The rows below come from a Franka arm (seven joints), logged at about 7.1 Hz.
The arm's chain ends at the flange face. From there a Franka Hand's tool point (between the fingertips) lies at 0.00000 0.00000 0.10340 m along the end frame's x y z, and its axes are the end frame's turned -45 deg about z.
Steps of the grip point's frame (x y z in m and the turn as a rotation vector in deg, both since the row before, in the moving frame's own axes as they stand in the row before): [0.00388 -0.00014 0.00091 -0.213 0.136 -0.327]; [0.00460 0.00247 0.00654 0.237 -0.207 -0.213]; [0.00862 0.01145 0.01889 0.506 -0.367 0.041]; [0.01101 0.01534 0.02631 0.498 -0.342 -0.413]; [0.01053 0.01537 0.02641 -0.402 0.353 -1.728]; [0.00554 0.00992 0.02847 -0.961 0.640 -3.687]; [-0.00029 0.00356 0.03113 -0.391 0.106 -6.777]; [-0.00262 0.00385 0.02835 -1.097 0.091 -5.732]
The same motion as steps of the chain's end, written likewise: [0.00220 -0.00294 0.00091 -0.054 0.247 -0.327]; [0.00557 -0.00147 0.00654 0.021 -0.314 -0.213]; [0.01531 0.00218 0.01890 0.098 -0.617 0.041]; [0.01970 0.00326 0.02632 0.110 -0.594 -0.413]; [0.01735 0.00337 0.02641 -0.035 0.534 -1.728]; [0.00888 0.00275 0.02849 -0.227 1.132 -3.687]; [0.00166 0.00240 0.03113 -0.202 0.351 -6.777]; [-0.00071 0.00337 0.02837 -0.711 0.840 -5.732]
